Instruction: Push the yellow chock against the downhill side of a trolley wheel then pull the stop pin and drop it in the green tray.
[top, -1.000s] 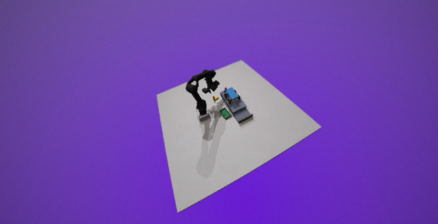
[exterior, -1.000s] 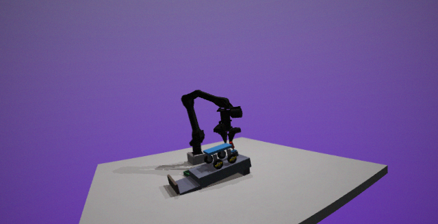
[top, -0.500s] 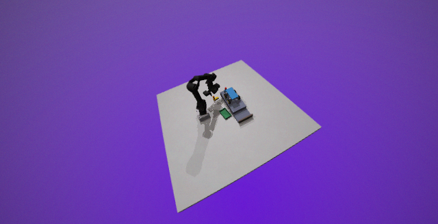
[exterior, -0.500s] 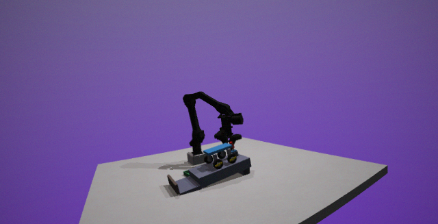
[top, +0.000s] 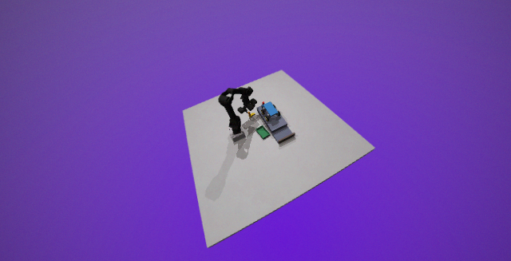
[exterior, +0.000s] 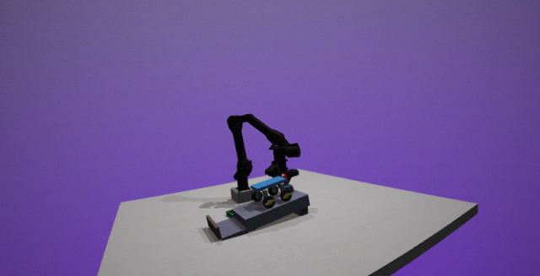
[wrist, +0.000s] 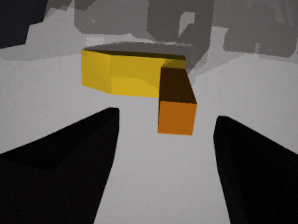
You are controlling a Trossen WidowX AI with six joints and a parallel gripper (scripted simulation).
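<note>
Right now the yellow chock is 4 cm below my gripper tip, 2 cm ahead of it and 1 cm to the left of it. Round my gripper tip: red-headed stop pin 14 cm ahead, 6 cm above, 3 cm to the right; blue trolley 17 cm ahead, 12 cm to the right, 5 cm above; brown lip 37 cm to the right, 22 cm ahead, 3 cm below.
</note>
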